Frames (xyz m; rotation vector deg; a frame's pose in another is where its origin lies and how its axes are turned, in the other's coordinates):
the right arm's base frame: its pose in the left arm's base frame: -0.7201 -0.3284 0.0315 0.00 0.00 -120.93
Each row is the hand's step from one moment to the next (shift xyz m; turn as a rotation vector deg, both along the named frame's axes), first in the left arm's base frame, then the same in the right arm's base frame.
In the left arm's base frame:
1: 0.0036 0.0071 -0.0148 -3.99 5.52 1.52
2: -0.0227 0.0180 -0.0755 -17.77 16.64 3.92
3: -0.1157 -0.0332 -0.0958 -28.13 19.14 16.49
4: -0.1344 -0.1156 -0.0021 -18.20 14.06 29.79
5: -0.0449 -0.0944 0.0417 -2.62 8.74 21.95
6: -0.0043 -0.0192 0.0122 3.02 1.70 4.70
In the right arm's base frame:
1: -0.0079 -0.0006 -0.0148 -2.68 -6.26 1.52
2: -0.0038 -0.0287 -0.0755 -5.14 -23.80 3.92
3: 0.0879 -0.0822 -0.0958 -1.96 -33.97 16.49
4: 0.1682 -0.0559 -0.0021 -2.71 -22.84 29.79
5: 0.1041 0.0100 0.0417 -6.15 -6.74 21.95
6: 0.0187 0.0062 0.0122 -3.01 1.72 4.70

